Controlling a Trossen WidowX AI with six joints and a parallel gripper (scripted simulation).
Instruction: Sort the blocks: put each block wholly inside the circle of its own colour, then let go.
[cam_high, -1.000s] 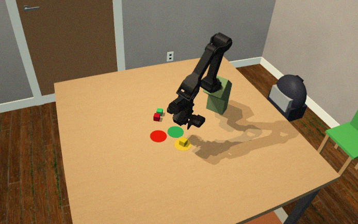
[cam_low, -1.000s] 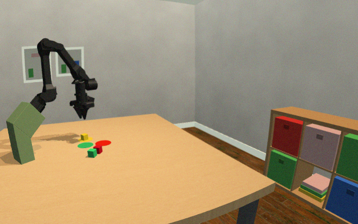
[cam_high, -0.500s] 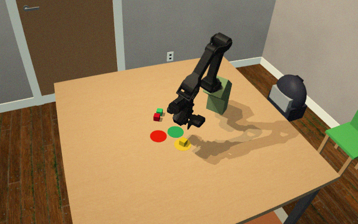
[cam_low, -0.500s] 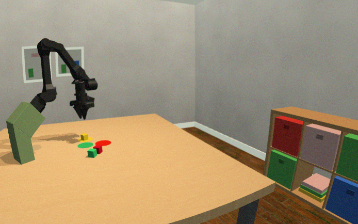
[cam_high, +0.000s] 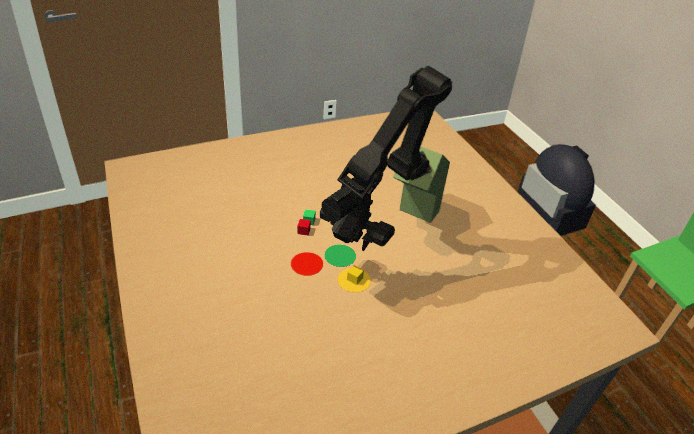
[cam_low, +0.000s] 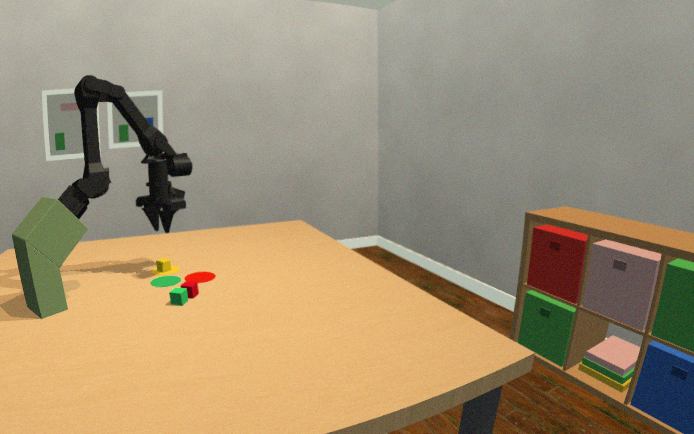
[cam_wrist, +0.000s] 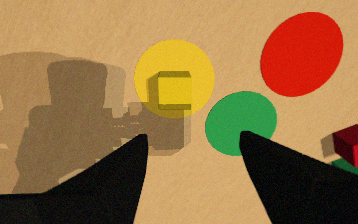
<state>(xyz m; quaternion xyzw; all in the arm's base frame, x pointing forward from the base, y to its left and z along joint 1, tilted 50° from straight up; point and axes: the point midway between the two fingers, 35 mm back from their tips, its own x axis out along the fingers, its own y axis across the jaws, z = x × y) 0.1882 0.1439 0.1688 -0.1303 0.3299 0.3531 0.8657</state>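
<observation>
The red block lies 130 mm ahead of my hand, 190 mm to the right of it and 140 mm below it. The rest, counted from my hand: green circle: 30 mm ahead, 90 mm to the right, 150 mm below; yellow circle: 10 mm behind, 10 mm to the left, 150 mm below; yellow block: 10 mm behind, 140 mm below.
</observation>
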